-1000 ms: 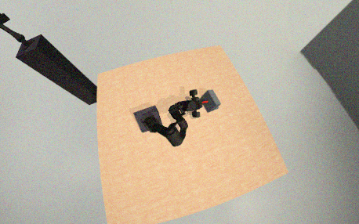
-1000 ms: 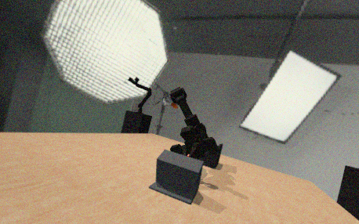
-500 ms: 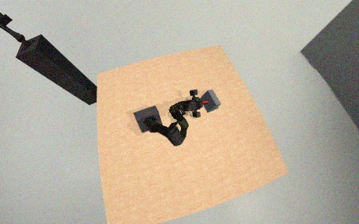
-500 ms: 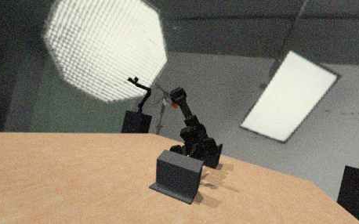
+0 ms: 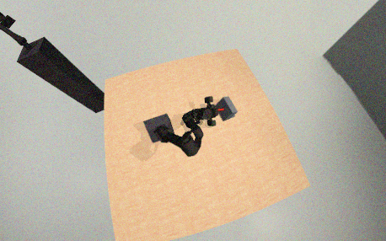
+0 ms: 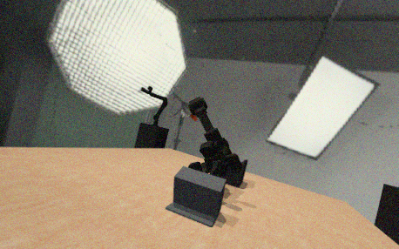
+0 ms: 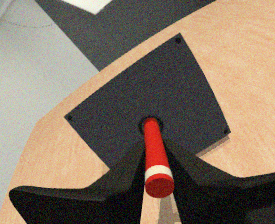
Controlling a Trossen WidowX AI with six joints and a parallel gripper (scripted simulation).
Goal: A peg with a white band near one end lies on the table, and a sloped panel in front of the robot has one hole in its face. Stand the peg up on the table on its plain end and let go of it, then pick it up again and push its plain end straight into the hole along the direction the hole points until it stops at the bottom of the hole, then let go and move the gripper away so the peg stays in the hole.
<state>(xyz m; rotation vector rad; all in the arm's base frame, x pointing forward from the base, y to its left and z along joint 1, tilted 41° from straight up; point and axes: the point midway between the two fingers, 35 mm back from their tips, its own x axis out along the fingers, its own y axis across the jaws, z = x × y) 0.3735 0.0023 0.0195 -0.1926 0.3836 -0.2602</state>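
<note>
Now: gripper tip 5 cm short of the sloped panel and 2 cm above it. The rest, counted from my gripper tip: red peg 2 cm behind, 1 cm above.
</note>
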